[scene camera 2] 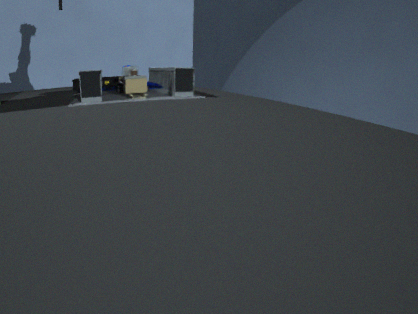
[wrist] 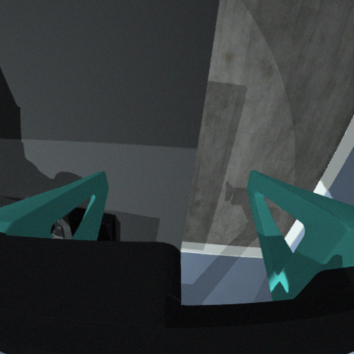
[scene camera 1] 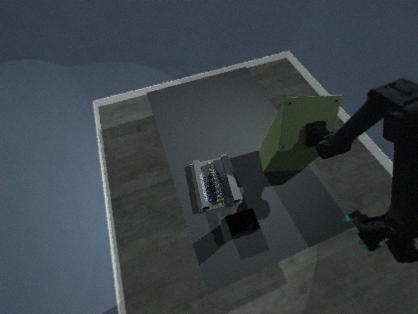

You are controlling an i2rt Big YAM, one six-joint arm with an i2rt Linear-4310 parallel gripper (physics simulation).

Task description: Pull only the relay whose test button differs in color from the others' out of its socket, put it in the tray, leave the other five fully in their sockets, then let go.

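Frame: origin at the arm's base, x ahead, y left, z up, level; centimetres.
Where they show: gripper, between the fingertips: (scene camera 1: 350, 230); arm's base, origin of its link: (scene camera 1: 314, 133).
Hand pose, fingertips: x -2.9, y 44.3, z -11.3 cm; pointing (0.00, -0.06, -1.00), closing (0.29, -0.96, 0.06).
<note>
Things, the pixels of their centre, and the offset from my fingertips. "*": a spot on its surface instead. Level surfaces: height alone.
- cream block, middle of its body: (scene camera 2: 134, 83) dx +52.5, dy -47.0, dz -21.3 cm
- black tray, a spot on its surface: (scene camera 1: 242, 223) * dx +41.1, dy -12.6, dz -23.8 cm
- dark mat, height of its surface: dz -24.1 cm
The relay sockets and relays (scene camera 1: 215, 186) sit in a grey-white frame (scene camera 1: 233, 187) (scene camera 2: 91, 86) on the dark mat. Small blue, red, white and yellowish parts show among them; in scene camera 1 they are too small to tell each relay's test button color. A cream block (scene camera 2: 135, 85) shows between the frame's ends in scene camera 2. The black tray (scene camera 1: 242, 223) (wrist: 114, 228) lies beside the frame. My gripper (scene camera 1: 354, 231) (wrist: 177, 178) is open and empty, with its teal fingers wide apart, well away from the relays and the tray.
A tall green box (scene camera 1: 310, 117) with a dark fitting on its face stands between the relay frame and the arm. The dark mat (scene camera 1: 205, 115) lies on a wooden table (scene camera 1: 135, 200) with a pale raised edge (scene camera 1: 106, 190). Shadows fall across the mat.
</note>
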